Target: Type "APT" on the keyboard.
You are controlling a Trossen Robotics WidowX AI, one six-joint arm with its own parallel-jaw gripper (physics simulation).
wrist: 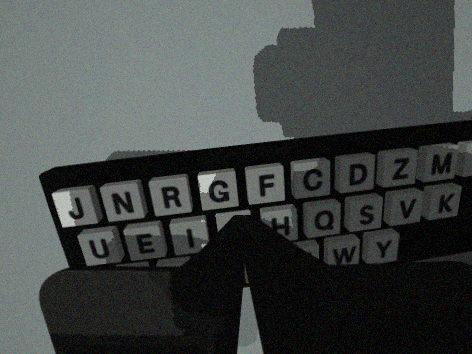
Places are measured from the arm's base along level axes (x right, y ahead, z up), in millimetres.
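Where they show: gripper, fingertip midpoint: point(243, 225).
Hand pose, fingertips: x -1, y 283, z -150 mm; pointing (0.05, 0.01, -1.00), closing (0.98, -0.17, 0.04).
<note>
Each offset is from my fingertips to the top centre of the thing. Level surfaces: height alone.
A black keyboard @[dx +20, dy -2, dz +4 mm] point(240, 154) with pale lettered keys runs across the wrist view, tilted slightly up to the right. Its top row reads J, N, R, G, F, C, D, Z, M, with part of another key at the right edge. The middle row shows U, E, I, a covered key @[dx -4, dy +0, dz +0 mm] point(227, 217), H, Q, S, V, K. The lower row shows W, Y and parts of other keys. My gripper point(243, 225) is shut and empty, its dark tips over the covered key between I and H. That key's letter is hidden. No A, P or T is readable.
The grey table top @[dz -12 mm] point(125, 75) lies beyond the keyboard and at its left. A dark, blocky shadow falls on the table at the upper right. The gripper's dark body hides much of the keyboard's near side.
</note>
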